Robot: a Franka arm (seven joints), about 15 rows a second.
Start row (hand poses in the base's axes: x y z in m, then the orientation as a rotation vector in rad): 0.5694 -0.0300 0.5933 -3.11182 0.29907 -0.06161
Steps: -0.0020 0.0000 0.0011 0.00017 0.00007 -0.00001; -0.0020 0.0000 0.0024 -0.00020 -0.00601 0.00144; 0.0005 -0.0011 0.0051 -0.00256 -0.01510 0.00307; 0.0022 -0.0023 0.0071 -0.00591 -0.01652 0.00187; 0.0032 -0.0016 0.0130 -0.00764 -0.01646 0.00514; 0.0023 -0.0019 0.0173 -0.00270 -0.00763 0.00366; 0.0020 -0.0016 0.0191 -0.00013 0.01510 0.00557; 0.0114 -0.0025 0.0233 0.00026 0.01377 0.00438; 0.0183 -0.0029 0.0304 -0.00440 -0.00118 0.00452; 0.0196 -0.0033 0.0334 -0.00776 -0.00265 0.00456
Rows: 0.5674 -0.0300 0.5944 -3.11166 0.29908 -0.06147; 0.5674 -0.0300 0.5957 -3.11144 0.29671 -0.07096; 0.5699 -0.0311 0.5984 -3.11278 0.29413 -0.08548; 0.5716 -0.0323 0.6004 -3.11574 0.29617 -0.08829; 0.5726 -0.0316 0.6063 -3.11788 0.29118 -0.08847; 0.5717 -0.0319 0.6106 -3.11399 0.29338 -0.07389; 0.5714 -0.0316 0.6124 -3.11446 0.29070 -0.03809; 0.5808 -0.0325 0.6166 -3.11377 0.29250 -0.04011; 0.5877 -0.0329 0.6237 -3.11661 0.29227 -0.06414; 0.5890 -0.0333 0.6267 -3.11976 0.29238 -0.06700
